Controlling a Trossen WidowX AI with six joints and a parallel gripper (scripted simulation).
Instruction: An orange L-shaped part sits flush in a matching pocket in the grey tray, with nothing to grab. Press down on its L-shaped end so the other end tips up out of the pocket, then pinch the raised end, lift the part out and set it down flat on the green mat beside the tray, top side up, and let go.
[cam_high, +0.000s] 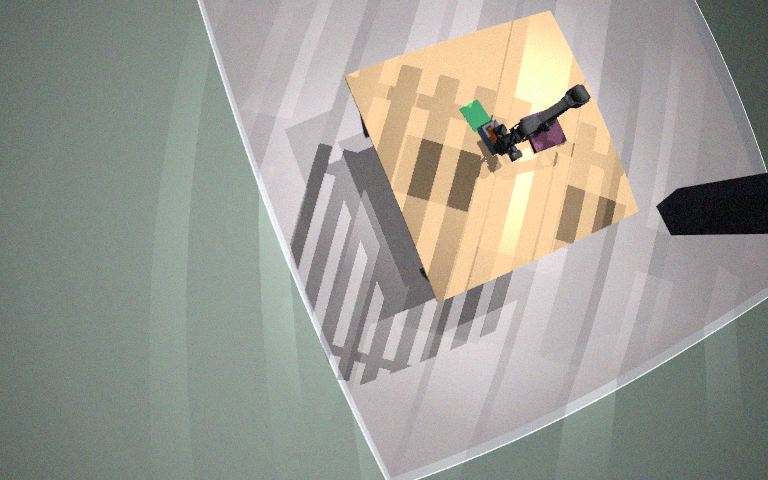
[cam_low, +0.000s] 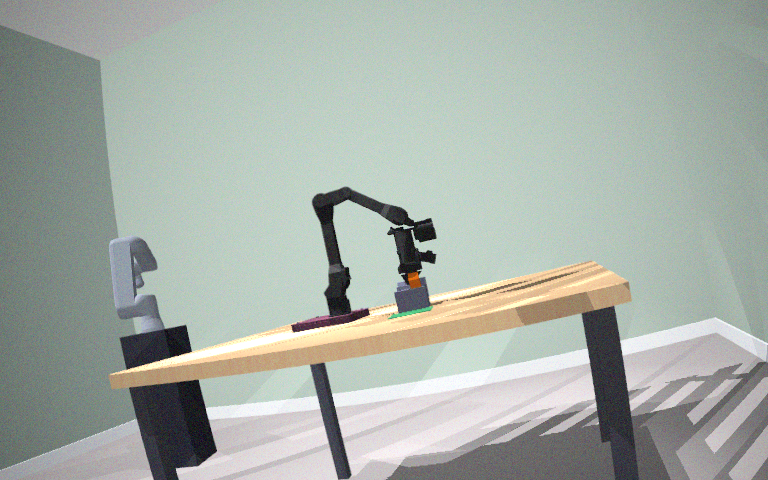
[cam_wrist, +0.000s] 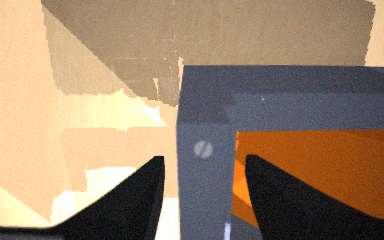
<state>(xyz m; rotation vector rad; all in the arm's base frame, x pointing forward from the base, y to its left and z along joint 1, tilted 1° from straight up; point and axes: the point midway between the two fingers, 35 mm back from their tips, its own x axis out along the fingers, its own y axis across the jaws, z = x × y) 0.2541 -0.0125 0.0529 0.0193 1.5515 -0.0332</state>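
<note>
Right now my gripper tip is 50 mm to the left of the orange L-shaped part, 10 mm below it and 10 mm past it. From my gripper tip the other things lie so: grey tray: 70 mm to the right, 50 mm below, 10 mm behind; then green mat: 220 mm to the right, 60 mm below, 10 mm behind.
</note>
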